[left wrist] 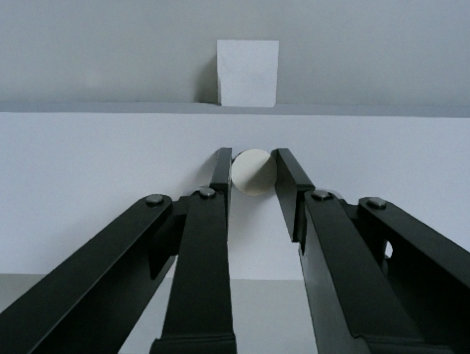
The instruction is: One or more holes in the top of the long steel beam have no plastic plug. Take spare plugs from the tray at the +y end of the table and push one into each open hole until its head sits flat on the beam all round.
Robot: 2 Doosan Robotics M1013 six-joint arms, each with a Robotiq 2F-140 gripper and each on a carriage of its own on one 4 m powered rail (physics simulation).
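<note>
The long steel beam point(100, 190) runs from side to side across the left wrist view as a broad pale band. My left gripper point(253, 167) is over the beam's top, shut on a plastic plug point(253, 171). The plug's round, off-white head faces the camera between the two fingertips, with a shadow across part of it. The head hides the plug's stem and the spot on the beam below it, so I cannot tell whether the plug touches the beam or is in a hole. No open hole and no plug tray show. My right gripper does not show.
A pale square block point(247, 73) stands against the beam's far edge, straight beyond the fingertips, and casts a shadow to its left. A grey surface point(360, 55) lies beyond the beam, and another pale grey stretch shows below its near edge.
</note>
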